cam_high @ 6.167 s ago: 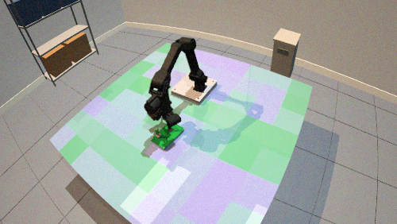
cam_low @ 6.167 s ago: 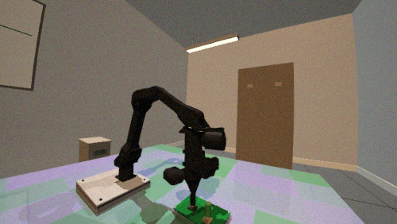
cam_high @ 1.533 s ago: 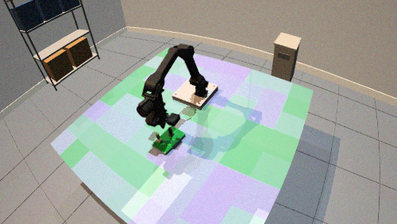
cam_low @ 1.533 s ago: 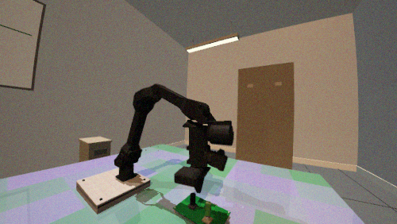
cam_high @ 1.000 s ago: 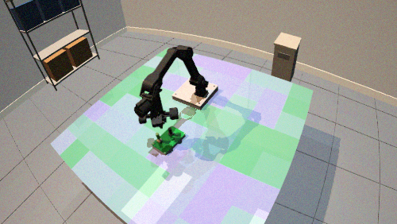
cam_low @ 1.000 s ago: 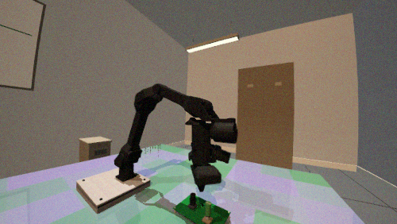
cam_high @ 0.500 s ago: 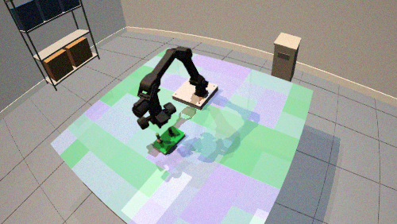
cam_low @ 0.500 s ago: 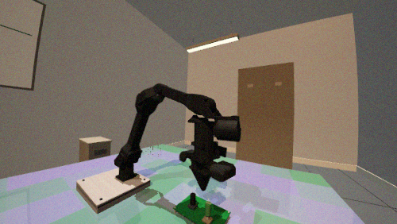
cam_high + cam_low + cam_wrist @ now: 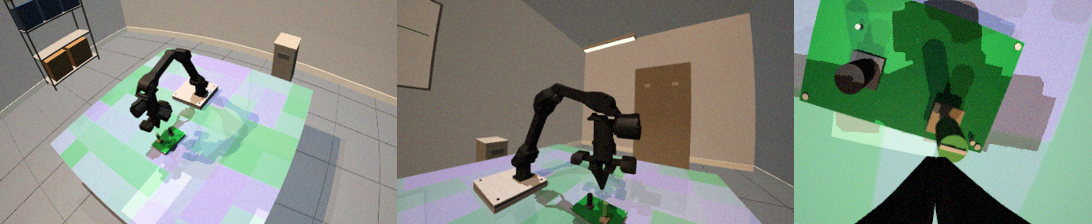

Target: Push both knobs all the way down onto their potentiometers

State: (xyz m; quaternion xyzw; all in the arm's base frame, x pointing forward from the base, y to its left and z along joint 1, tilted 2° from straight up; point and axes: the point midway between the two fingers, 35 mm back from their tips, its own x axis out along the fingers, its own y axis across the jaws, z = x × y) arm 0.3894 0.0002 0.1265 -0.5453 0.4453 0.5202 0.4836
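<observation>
Now: the potentiometer knob 1 cm ahead of my gripper tip, 1 cm to the right of it and 5 cm below it. Also, from my gripper tip: dark knob 5 cm behind, 2 cm to the left, 6 cm below.
</observation>
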